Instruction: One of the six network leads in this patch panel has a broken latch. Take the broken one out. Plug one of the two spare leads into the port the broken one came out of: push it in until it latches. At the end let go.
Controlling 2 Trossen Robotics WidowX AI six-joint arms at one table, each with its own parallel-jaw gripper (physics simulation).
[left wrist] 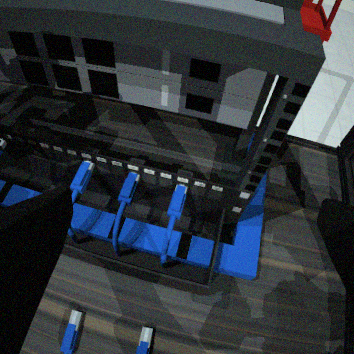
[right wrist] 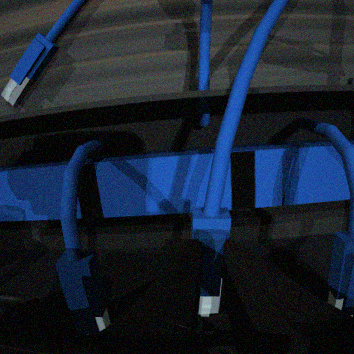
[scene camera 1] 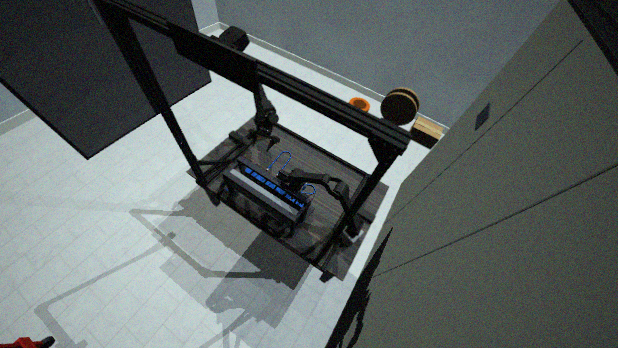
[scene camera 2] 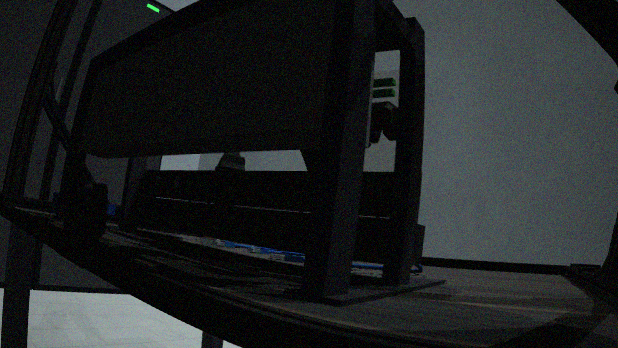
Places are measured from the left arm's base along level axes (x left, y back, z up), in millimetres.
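Where they show: left gripper, fingertip midpoint: (left wrist: 200, 206) (scene camera 1: 259, 148); right gripper, fingertip midpoint: (right wrist: 209, 250) (scene camera 1: 292, 197); right arm's base, origin of the base link: (scene camera 1: 352, 230).
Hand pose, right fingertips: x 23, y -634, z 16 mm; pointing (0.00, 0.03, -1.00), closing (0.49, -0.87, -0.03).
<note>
Things, the pixels of their top centre, and the offset from my right fingertips. "pt": a spot on its surface instead. Level surfaces: height alone.
- patch panel, middle of its top: (scene camera 2: 241, 53) (scene camera 1: 270, 179) dx -116, dy +56, dz +177 mm
- wooden table, its level: dz -85 mm
- blue lead, middle of its top: (right wrist: 207, 291) dx -15, dy -9, dz +2 mm
- lead's cable, surface spot: (right wrist: 232, 116) pt dx +44, dy +17, dz -10 mm
The patch panel (scene camera 1: 256, 188) (left wrist: 197, 183) stands in a dark rack on the wooden table (scene camera 1: 328, 162). Three blue leads (left wrist: 83, 174) (left wrist: 128, 185) (left wrist: 177, 200) sit in its ports in the left wrist view. My right gripper (scene camera 1: 283, 176) (right wrist: 209, 250) is shut on the plug of a blue lead (right wrist: 209, 305), right at the panel face; the lead's cable (right wrist: 232, 116) runs back over the blue bar to the table. Plugged leads (right wrist: 82, 281) (right wrist: 341, 267) flank it. My left gripper (scene camera 1: 267, 139) is open and empty, above the table behind the rack.
Loose blue plugs (right wrist: 21, 77) (left wrist: 71, 330) (left wrist: 145, 338) lie on the table. A black gantry beam (scene camera 1: 307, 93) crosses overhead, with posts at both sides. An orange ring (scene camera 1: 359, 103) and a wooden box (scene camera 1: 426, 129) sit beyond. Scene camera 2 is very dark.
</note>
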